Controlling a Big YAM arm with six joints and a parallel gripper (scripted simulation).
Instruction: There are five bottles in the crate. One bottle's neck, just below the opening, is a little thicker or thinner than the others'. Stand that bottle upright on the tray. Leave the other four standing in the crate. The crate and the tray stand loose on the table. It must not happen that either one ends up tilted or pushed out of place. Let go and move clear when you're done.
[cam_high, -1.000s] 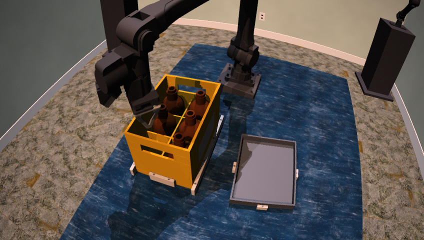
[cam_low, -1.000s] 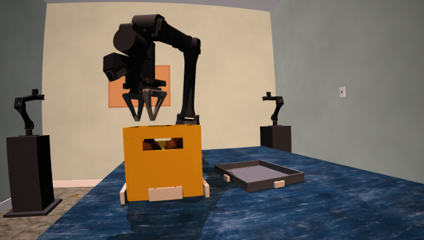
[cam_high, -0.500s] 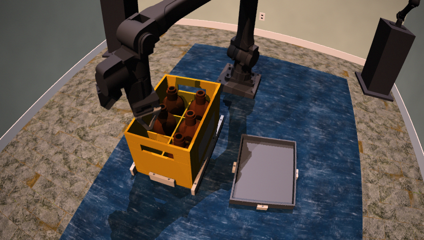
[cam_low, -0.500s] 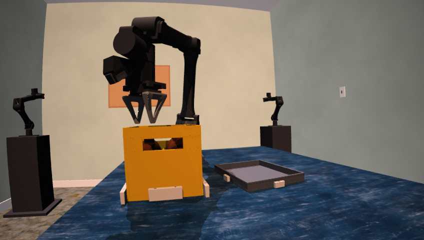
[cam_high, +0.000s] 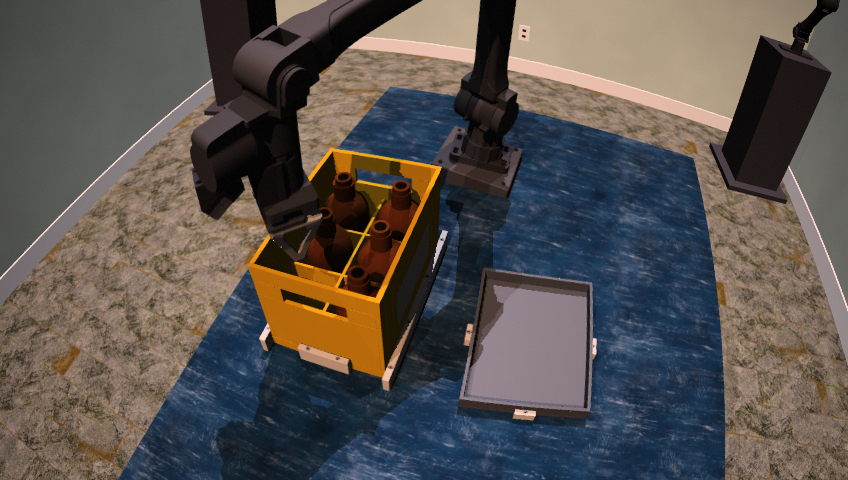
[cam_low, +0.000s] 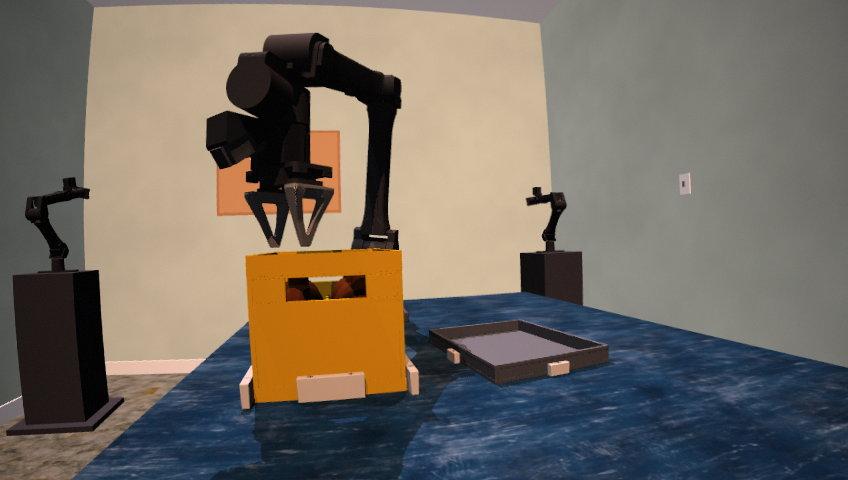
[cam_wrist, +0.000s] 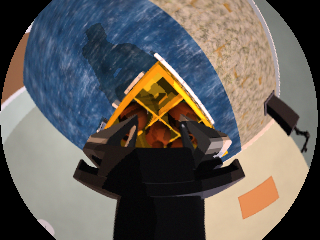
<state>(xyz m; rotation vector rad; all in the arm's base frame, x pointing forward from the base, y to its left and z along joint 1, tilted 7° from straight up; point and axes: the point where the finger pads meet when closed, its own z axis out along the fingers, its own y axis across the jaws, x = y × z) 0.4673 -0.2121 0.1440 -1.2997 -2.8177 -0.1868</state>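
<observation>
Now: hand 8 cm past the orange crate, 5 cm to the right of it and 11 cm above it. Round my hand: dark grey tray 4 cm behind, 33 cm to the left, 18 cm below.
</observation>
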